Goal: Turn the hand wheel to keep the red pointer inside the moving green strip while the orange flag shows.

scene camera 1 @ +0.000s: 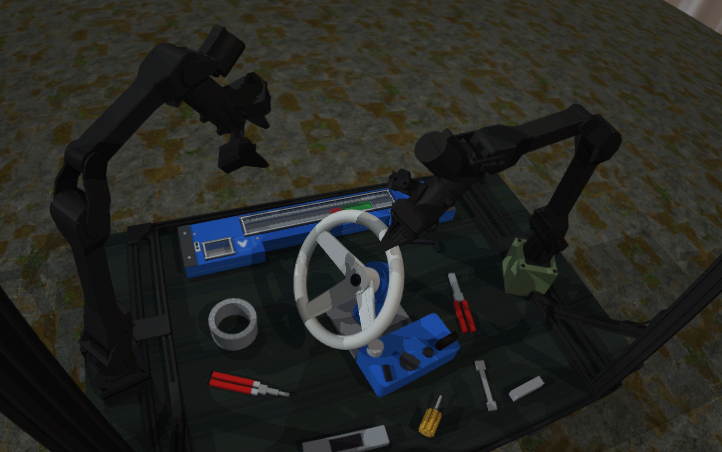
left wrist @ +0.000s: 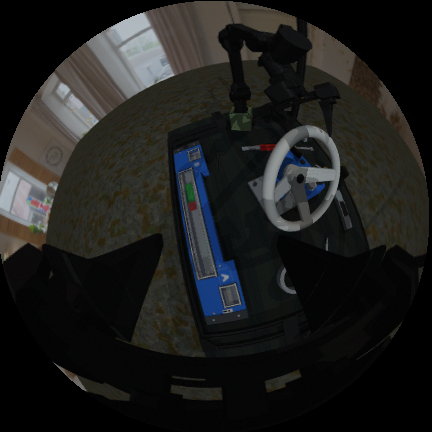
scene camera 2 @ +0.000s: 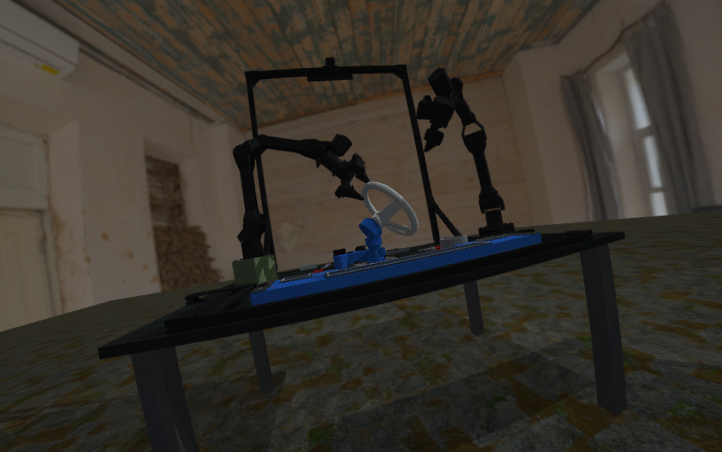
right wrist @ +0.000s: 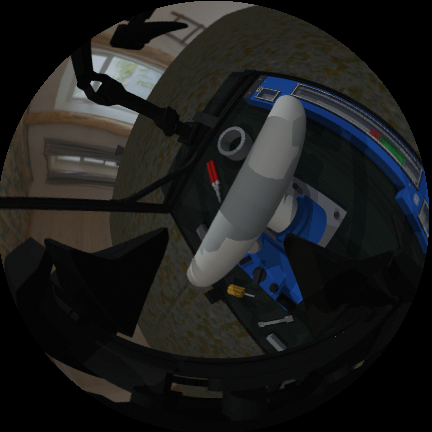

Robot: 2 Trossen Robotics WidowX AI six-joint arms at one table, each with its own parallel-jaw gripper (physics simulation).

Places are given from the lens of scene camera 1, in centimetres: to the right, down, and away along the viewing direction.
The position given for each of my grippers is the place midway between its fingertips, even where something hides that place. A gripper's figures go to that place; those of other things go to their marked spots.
my left gripper (scene camera 1: 267,146): -17, -15, 86
my right gripper (scene camera 1: 384,249): 4, 4, 84
